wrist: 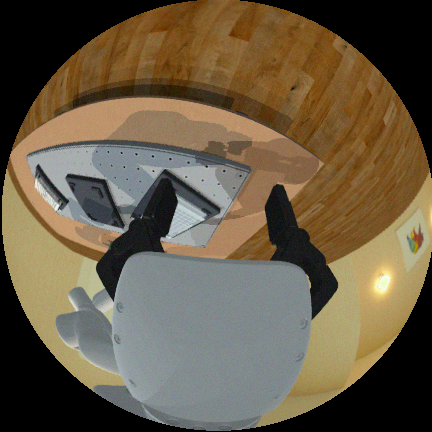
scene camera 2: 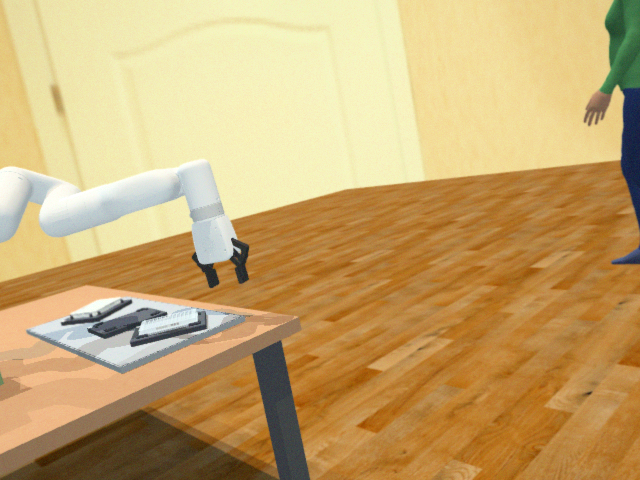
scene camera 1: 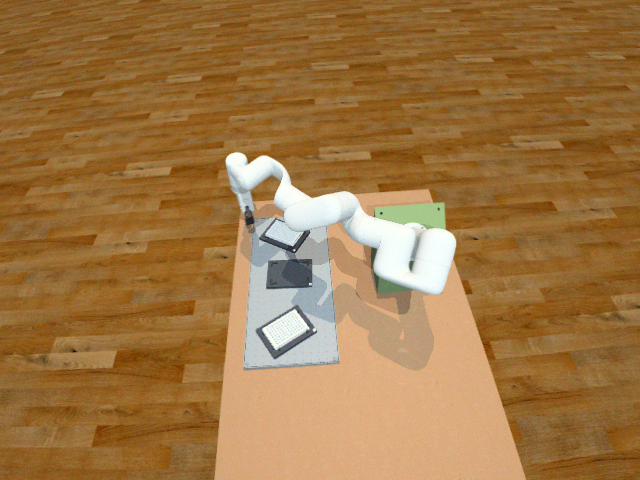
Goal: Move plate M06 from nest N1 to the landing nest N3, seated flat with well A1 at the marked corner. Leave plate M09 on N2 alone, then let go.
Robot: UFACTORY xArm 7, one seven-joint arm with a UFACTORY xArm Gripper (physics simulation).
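Note:
A white plate [scene camera 1: 284, 233] [scene camera 2: 170, 321] [wrist: 187, 217] lies in a dark nest [scene camera 1: 276, 243] at the far end of the board. A cream plate [scene camera 1: 285, 329] [scene camera 2: 98, 308] [wrist: 47, 194] lies in the dark nest at the near end. The middle dark nest [scene camera 1: 289, 273] [scene camera 2: 126, 322] [wrist: 96, 200] is empty. Each nest has a small white mark at one corner in scene view 1. The plate and nest labels cannot be read. My gripper [scene camera 1: 249, 221] [scene camera 2: 227, 283] [wrist: 220, 191] is open and empty, above and beside the far plate, near the table's far left corner.
The nests are on a grey perforated board [scene camera 1: 323, 341] [scene camera 2: 108, 348] [wrist: 132, 160] on the table [scene camera 1: 361, 423]. The arm stands on a green base [scene camera 1: 408, 212] and reaches over the board's far end. A person [scene camera 2: 628, 56] in green stands on the floor at right.

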